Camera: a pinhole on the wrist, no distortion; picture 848 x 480 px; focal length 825.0 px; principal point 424.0 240.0 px. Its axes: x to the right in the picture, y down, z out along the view. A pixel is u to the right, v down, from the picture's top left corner.
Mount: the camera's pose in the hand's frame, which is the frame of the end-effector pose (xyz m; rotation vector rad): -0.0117 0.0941 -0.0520 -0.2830 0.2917 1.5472
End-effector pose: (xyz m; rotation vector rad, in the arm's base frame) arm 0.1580 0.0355 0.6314 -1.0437 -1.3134 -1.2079
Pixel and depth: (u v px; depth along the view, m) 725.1 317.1 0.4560
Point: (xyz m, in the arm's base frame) 0.5322 0.3987 0.6325
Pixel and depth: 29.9 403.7 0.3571
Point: 0.1862 0.3864 0.5671
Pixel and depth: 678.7 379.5 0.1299
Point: 0.3304 0.1127 0.6189
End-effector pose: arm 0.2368 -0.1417 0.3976 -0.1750 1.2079 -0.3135
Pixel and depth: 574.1 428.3 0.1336
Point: 0.3075 0.0253 0.4076
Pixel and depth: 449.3 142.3 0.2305
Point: 0.4191 0.0201 0.3839
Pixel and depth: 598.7 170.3 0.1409
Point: 0.3265 0.0183 0.3692
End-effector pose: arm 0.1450 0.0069 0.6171 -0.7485 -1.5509 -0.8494
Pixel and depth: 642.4 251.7 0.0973
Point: 0.2594 0.1135 0.6198
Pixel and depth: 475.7 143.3 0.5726
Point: 0.1679 0.5817 0.6759
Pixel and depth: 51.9 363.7 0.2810
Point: 0.0815 0.2639 0.5534
